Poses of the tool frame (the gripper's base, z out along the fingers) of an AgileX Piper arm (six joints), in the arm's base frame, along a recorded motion.
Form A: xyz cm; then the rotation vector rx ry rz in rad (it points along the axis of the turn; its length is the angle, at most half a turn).
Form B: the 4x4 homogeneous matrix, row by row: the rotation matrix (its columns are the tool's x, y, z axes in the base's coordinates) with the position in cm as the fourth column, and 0 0 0 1 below. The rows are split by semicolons. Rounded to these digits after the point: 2 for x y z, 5 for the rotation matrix.
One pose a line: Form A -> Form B
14.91 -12.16 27.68 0.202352 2.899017 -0.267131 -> -0.96568 0.15632 0.20742 14.91; 0.11578 0.97395 -0.19496 -12.16; -0.23249 -0.16425 -0.95863 27.68; 0 0 0 1
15.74 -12.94 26.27 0.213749 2.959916 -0.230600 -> -0.97617 0.15457 0.15230 15.74; 0.12912 0.97783 -0.16483 -12.94; -0.17441 -0.14123 -0.97449 26.27; 0 0 0 1
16.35 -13.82 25.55 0.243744 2.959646 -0.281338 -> -0.97417 0.17603 0.14141 16.35; 0.14623 0.96905 -0.19889 -13.82; -0.17205 -0.17307 -0.96977 25.55; 0 0 0 1
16.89 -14.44 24.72 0.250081 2.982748 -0.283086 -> -0.97712 0.17696 0.11795 16.89; 0.15161 0.96858 -0.19717 -14.44; -0.14914 -0.17477 -0.97325 24.72; 0 0 0 1
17.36 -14.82 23.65 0.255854 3.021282 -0.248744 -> -0.98096 0.17473 0.08474 17.36; 0.15852 0.97255 -0.17033 -14.82; -0.11218 -0.15366 -0.98174 23.65; 0 0 0 1
